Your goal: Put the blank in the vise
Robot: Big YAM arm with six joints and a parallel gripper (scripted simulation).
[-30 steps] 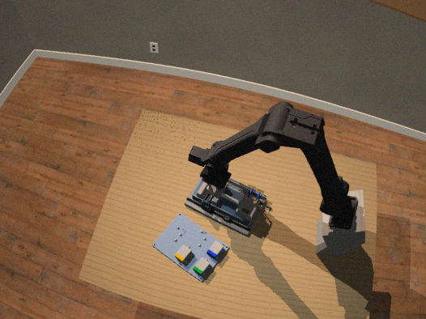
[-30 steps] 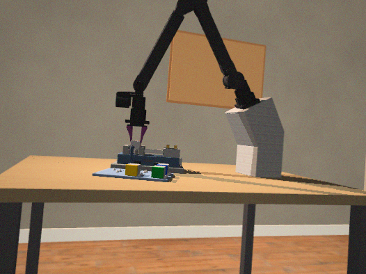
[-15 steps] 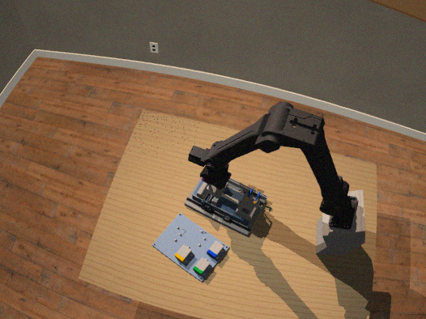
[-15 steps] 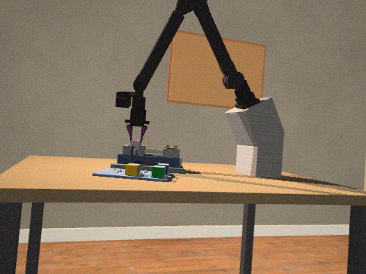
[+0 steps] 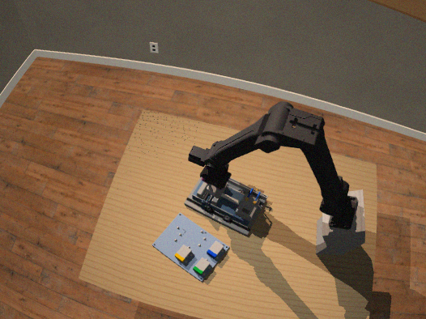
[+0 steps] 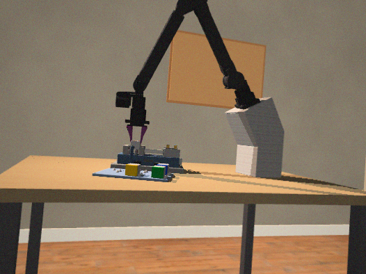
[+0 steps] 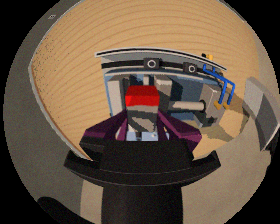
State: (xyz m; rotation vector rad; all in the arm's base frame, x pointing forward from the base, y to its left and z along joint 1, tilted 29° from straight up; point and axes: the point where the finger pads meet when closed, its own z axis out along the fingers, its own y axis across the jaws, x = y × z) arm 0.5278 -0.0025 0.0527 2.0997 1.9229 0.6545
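My gripper is now 6 cm past the milling vise, 1 cm to the right of it and 8 cm above it. Also, from my hand: blue-ended blank (12 cm behind, 22 cm to the left, 9 cm below); red-ended blank (2 cm below); grey block with hoses (16 cm behind, 2 cm to the left, 4 cm below).
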